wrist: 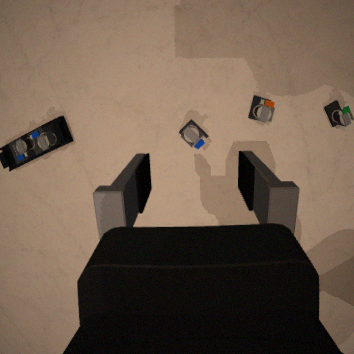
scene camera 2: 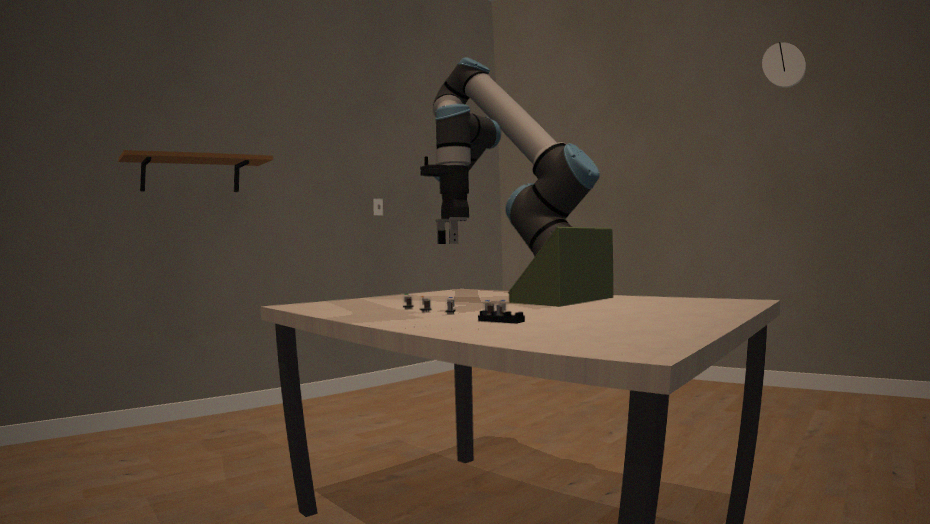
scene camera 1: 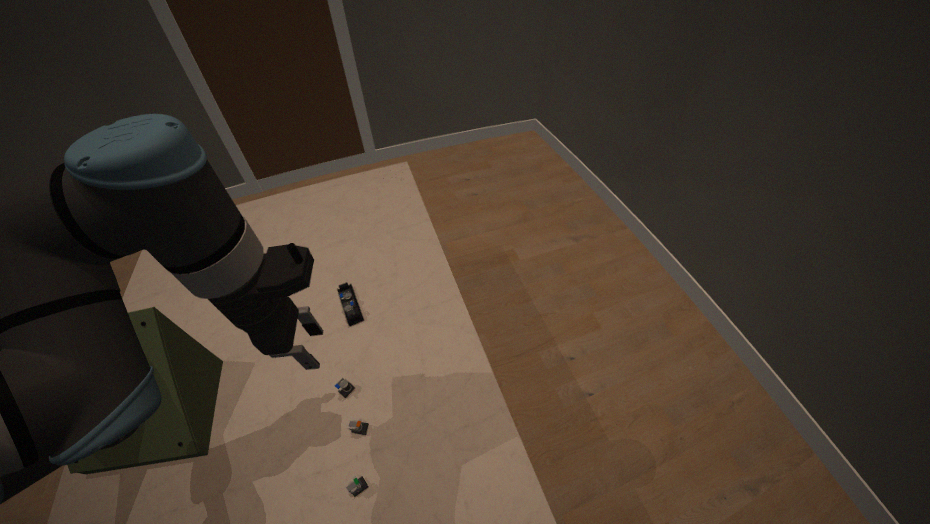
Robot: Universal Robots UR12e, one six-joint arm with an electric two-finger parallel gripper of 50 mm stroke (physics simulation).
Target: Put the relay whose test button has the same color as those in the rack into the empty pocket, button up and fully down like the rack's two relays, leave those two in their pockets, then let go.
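Pixels of known places: gripper, fingertip midpoint: (wrist: 194,170) (scene camera 2: 447,243) (scene camera 1: 314,349); arm's base, origin of the base link: (scene camera 2: 566,258).
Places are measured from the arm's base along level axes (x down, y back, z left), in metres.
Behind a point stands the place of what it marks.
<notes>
The rack (scene camera 1: 356,319) @[z 0.165, x 0.114, y -0.467 m] (scene camera 2: 501,318) @[z 0.231, x 0.120, y -0.461 m] (wrist: 63,130) @[z 0.164, x 0.114, y -0.463 m] is black and holds two upright grey relays with blue buttons. Its empty pocket is at the right end in the wrist view. A loose relay with a blue button (scene camera 1: 345,387) @[z 0.003, x 0.092, y -0.454 m] (scene camera 2: 450,304) @[z 0.021, x 0.103, y -0.454 m] (wrist: 192,133) @[z 0.011, x 0.087, y -0.452 m] stands on the table nearest the rack. Loose relays with an orange button (scene camera 1: 357,427) @[z -0.077, x 0.087, y -0.479 m] (scene camera 2: 426,303) @[z -0.058, x 0.104, y -0.477 m] (wrist: 262,111) @[z -0.064, x 0.087, y -0.473 m] and a green button (scene camera 1: 357,486) @[z -0.172, x 0.087, y -0.477 m] (scene camera 2: 408,301) @[z -0.154, x 0.106, y -0.476 m] (wrist: 339,115) @[z -0.157, x 0.088, y -0.469 m] stand farther off. My gripper (scene camera 1: 314,349) @[z 0.011, x -0.052, y -0.451 m] (scene camera 2: 447,242) @[z 0.011, x -0.052, y -0.451 m] (wrist: 194,170) @[z 0.011, x -0.052, y -0.451 m] is open and empty, high above the table. In the wrist view, the blue-button loose relay shows just beyond the fingertips.
The green arm base (scene camera 1: 185,384) @[z 0.019, x 0.032, y -0.158 m] (scene camera 2: 585,266) @[z 0.105, x 0.023, y -0.026 m] stands on the pale table (scene camera 1: 416,260) @[z 0.324, x 0.129, y -0.612 m] (scene camera 2: 650,325) @[z 0.541, x 0.130, y -0.306 m]. A wall shelf (scene camera 2: 195,158) hangs away from the arm. Arm shadows fall across the table near the loose relays.
</notes>
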